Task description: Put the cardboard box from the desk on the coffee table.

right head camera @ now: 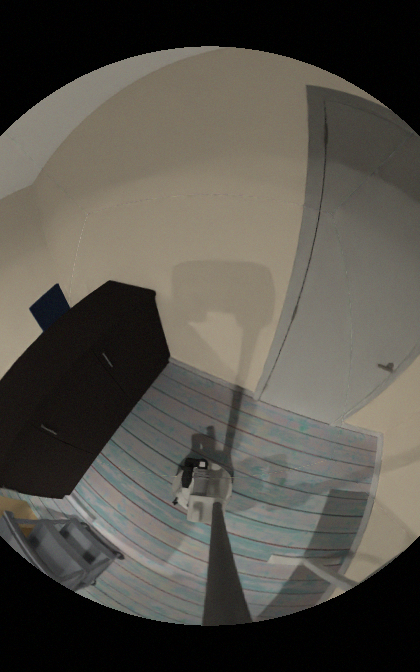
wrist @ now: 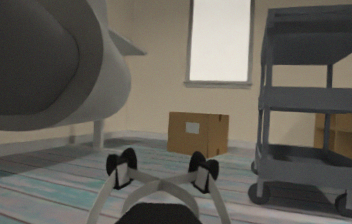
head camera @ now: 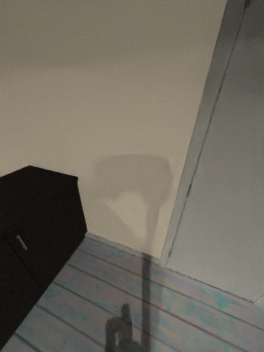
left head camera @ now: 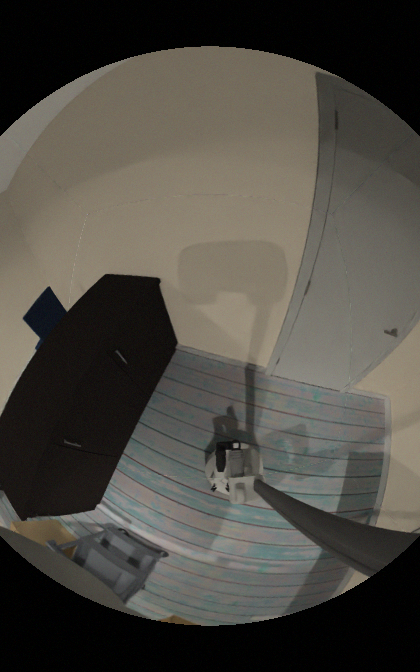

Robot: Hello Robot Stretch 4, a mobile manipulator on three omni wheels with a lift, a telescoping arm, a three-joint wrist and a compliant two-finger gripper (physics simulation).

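Frame: origin at the robot's base, x ahead, y left, z up, level; centimetres.
Seen in the pictures: gripper, fingertip midpoint: [wrist: 163, 162].
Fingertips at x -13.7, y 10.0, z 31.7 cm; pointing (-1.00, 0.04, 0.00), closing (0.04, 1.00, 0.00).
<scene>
A point is followed by its place in that frame.
My gripper [wrist: 163, 162] @[x -13.7, y 10.0, z 31.7 cm] [left head camera: 220, 486] is open, with no object between its fingertips, above the floor. A brown cardboard box [wrist: 198, 134] @[x -187.7, y 49.0, z 18.1 cm] with a pale label stands on the floor against the far wall, beyond the fingers in the wrist view. It is apart from the gripper. Part of a grey table [wrist: 127, 45] @[x -168.7, y -18.1, z 89.8 cm] with a pale leg shows at the left of the wrist view, mostly hidden by a robot part; its top surface is not visible. No cardboard box on a desk shows, and I cannot make out a coffee table.
A dark cabinet [head camera: 35, 225] @[x 74.6, y 61.7, z 73.3 cm] [left head camera: 90, 390] [right head camera: 85, 390] stands at the left, with a blue panel [left head camera: 46, 312] [right head camera: 51, 306] behind it. A grey door [head camera: 225, 175] @[x 73.9, y -57.7, z 114.4 cm] [left head camera: 360, 250] [right head camera: 350, 280] is at the right. A grey wheeled cart [wrist: 310, 99] @[x -72.5, y 72.9, z 46.3 cm] stands right of the floor box.
</scene>
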